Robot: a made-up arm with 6 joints.
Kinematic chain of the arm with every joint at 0, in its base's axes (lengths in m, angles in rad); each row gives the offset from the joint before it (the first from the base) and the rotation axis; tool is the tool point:
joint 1: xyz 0 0 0.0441 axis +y
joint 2: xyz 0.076 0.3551 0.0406 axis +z
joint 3: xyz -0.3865 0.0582 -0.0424 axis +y
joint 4: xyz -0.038 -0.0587 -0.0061 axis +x
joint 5: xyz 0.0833 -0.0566 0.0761 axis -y
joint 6: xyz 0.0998 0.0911 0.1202 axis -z
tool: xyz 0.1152 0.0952 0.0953
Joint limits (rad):
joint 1: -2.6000..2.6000
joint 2: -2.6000..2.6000
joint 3: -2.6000..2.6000
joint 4: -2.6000..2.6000
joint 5: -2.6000..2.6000
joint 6: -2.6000..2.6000
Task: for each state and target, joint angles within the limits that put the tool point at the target. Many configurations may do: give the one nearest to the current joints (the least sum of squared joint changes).
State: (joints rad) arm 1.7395 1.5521 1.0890 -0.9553 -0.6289 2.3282
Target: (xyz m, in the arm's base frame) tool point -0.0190 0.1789 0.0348
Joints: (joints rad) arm 1.6776 2.1991 0.9072 -1.0294 -0.4623 2.5994
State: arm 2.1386 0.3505 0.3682 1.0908 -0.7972 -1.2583
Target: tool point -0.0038 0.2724 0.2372
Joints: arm 2.6000 -0.3522 1.2065 1.4328 -1.0602 -1.4127
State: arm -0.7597 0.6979 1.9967 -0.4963 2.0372 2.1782
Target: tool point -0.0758 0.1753 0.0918
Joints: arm -0.8122 0.7195 2.2184 -0.4710 2.0426 2.2802
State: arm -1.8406 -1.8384 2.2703 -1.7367 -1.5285 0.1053
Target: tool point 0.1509 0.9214 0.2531
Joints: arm -1.8921 -2.0389 2.0313 -1.9050 -1.6011 0.2512
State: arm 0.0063 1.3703 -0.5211 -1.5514 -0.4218 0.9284
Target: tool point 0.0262 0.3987 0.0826
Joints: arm 0.2657 0.8131 -0.2747 -1.7385 -0.6943 0.6627
